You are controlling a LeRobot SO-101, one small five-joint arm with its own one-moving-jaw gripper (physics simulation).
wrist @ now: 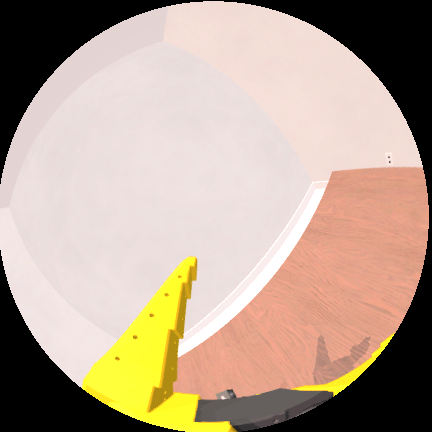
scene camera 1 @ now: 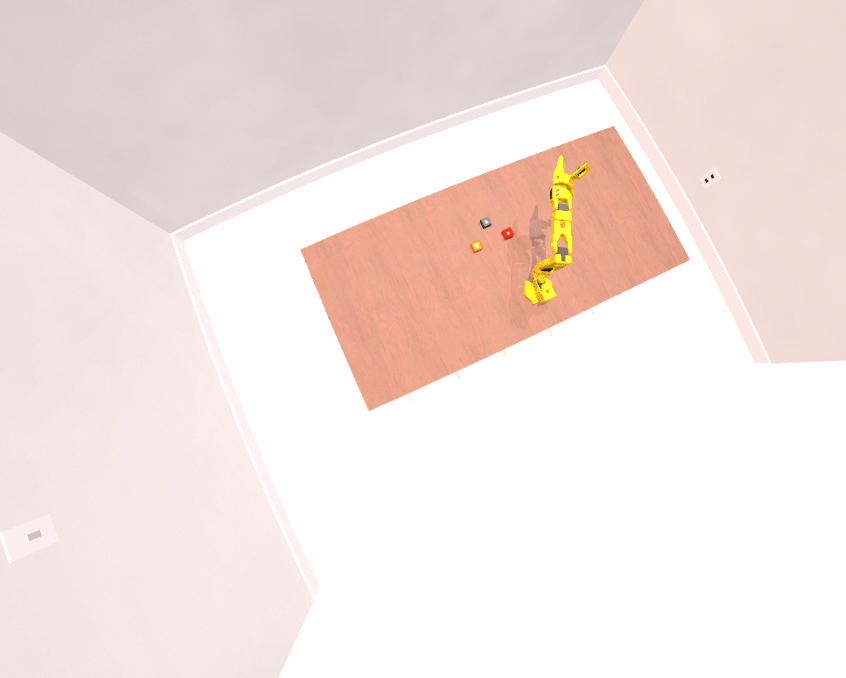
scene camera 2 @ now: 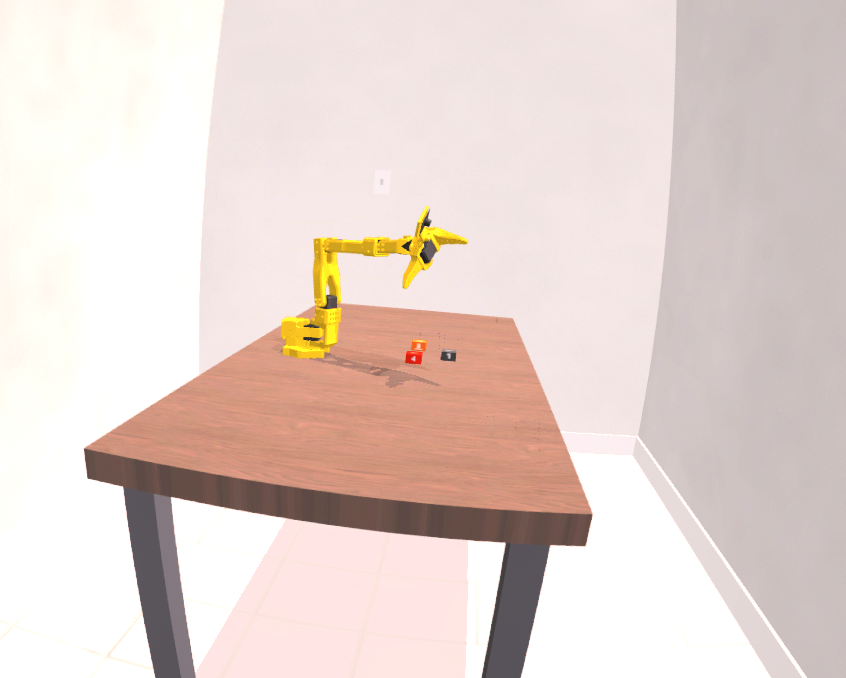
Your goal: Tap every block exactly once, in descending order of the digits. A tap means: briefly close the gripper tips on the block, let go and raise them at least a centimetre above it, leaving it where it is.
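Note:
A red block [scene camera 1: 507,233] [scene camera 2: 413,358] with digit 4, an orange block [scene camera 1: 476,246] [scene camera 2: 418,345] whose digit is too small to read surely, and a dark grey block [scene camera 1: 485,222] [scene camera 2: 448,355] with digit 1 lie apart in a small group on the table. Part of the dark grey block [wrist: 229,394] shows at the bottom edge of the wrist view. My gripper [scene camera 1: 574,161] [scene camera 2: 435,264] is wide open and empty, high above the table and away from the blocks. In the wrist view its notched fixed jaw points up, and part of the moving jaw shows at the lower right.
The wooden table [scene camera 1: 395,310] [scene camera 2: 338,437] [wrist: 350,260] carries the arm's base [scene camera 1: 540,290] [scene camera 2: 303,349] near one long edge. The arm is stretched out high over the table, and its shadow falls beside the red block. Walls stand beyond the table.

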